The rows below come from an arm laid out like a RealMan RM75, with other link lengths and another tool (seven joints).
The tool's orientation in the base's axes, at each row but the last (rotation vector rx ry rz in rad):
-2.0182 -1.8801 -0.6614
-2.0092 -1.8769 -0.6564
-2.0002 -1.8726 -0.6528
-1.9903 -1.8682 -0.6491
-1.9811 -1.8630 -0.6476
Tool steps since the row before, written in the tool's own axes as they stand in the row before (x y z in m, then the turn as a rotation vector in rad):
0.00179 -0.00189 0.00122 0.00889 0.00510 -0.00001
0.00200 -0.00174 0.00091 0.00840 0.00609 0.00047
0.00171 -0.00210 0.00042 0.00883 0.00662 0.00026
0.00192 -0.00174 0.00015 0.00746 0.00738 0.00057
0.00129 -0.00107 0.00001 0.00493 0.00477 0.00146
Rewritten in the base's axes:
-0.00166 0.00233 -0.00026 0.00537 0.00708 0.00511
-0.00155 0.00233 0.00015 0.00639 0.00682 0.00453
-0.00198 0.00185 0.00040 0.00691 0.00703 0.00497
-0.00165 0.00184 0.00079 0.00765 0.00598 0.00402
-0.00102 0.00117 0.00063 0.00505 0.00454 0.00175

